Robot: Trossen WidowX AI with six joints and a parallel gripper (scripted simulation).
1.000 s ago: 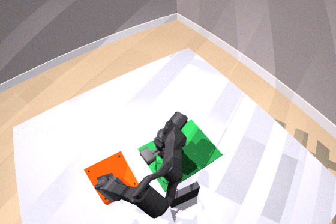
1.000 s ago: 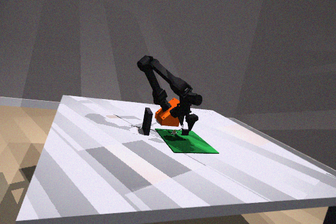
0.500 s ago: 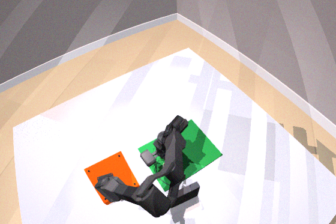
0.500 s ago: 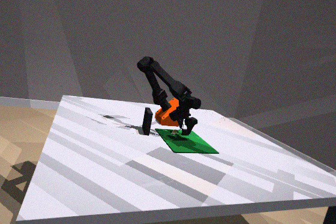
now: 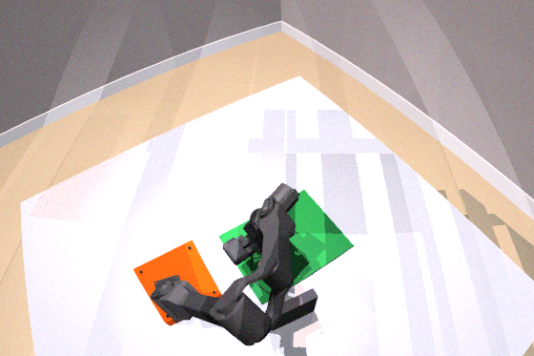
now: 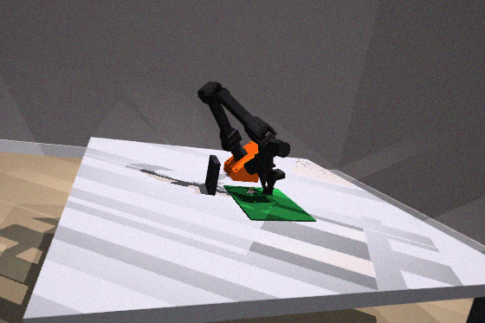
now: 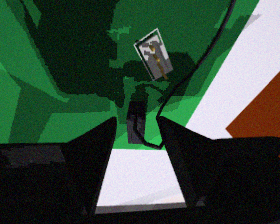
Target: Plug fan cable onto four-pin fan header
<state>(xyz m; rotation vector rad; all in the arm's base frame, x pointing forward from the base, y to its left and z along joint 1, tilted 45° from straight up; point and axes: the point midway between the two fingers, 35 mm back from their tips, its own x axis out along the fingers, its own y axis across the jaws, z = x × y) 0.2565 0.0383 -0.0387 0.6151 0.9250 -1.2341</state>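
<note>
Right now the dark plug is 1 cm to the left of my gripper tip. From my gripper tip the other things lie so: dark fan block: 21 cm to the right, 3 cm above; then green board: 8 cm ahead, 2 cm to the right, 4 cm below.
</note>
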